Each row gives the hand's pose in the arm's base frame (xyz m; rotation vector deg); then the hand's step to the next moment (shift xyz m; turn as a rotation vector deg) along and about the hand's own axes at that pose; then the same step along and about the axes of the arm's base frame.
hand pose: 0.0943 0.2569 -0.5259 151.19 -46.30 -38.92
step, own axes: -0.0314 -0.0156 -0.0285 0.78 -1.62 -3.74
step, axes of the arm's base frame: -0.0012 0.0349 0.0287 3.23 1.36 2.22
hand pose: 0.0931 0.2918 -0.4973 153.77 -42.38 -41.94
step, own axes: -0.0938 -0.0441 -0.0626 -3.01 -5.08 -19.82
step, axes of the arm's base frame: -0.0185 0.0944 0.0736 10.38 8.12 15.94
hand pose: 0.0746 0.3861 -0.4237 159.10 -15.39 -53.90
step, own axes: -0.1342 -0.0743 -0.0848 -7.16 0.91 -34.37
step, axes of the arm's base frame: -0.0447 0.1137 0.1257 15.44 5.17 31.12
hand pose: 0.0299 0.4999 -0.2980 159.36 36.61 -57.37
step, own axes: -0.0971 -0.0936 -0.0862 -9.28 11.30 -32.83
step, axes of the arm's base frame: -0.0569 0.0721 0.1311 17.50 -5.34 30.93
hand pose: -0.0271 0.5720 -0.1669 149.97 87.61 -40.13
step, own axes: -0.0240 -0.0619 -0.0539 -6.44 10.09 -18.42
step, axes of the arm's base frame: -0.0420 0.0256 0.0700 12.43 -5.95 17.11
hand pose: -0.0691 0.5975 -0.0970 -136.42 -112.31 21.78
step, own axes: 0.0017 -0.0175 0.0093 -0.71 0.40 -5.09
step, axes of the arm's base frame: -0.0185 0.0040 -0.0061 1.32 -0.12 4.98
